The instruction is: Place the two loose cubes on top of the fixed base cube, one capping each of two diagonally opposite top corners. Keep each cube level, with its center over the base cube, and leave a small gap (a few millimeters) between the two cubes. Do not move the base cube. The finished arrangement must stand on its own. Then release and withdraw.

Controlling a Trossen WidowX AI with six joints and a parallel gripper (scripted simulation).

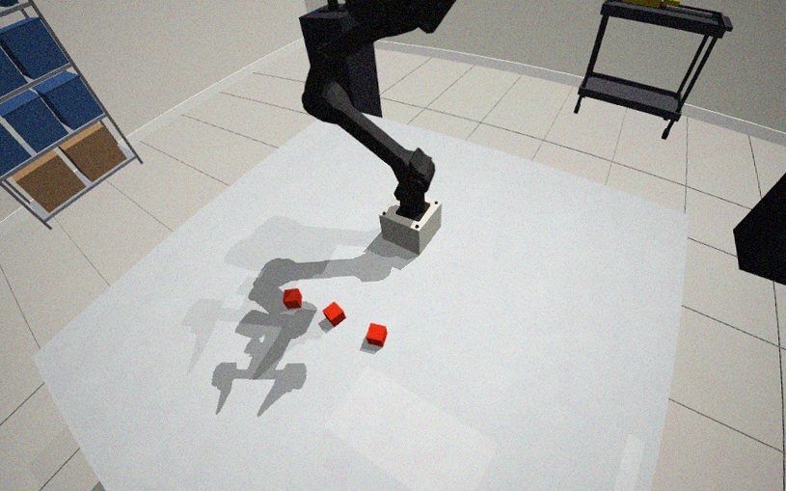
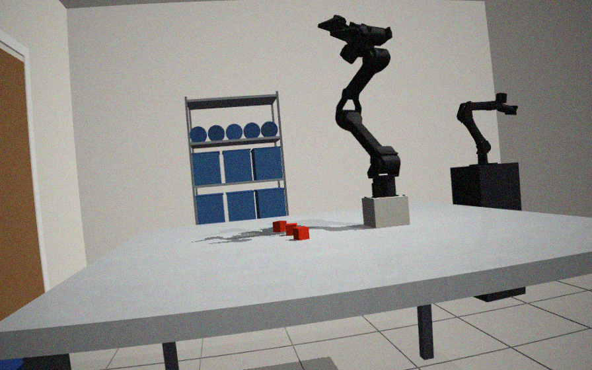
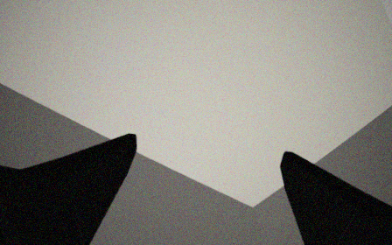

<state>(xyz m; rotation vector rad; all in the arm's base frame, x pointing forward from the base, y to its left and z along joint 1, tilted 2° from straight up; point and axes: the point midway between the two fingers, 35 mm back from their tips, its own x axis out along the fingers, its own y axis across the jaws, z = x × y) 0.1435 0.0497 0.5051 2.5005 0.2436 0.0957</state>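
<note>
Right now my gripper tip is 580 mm above the red cube, 200 mm to the left of it and 140 mm short of it.
</note>
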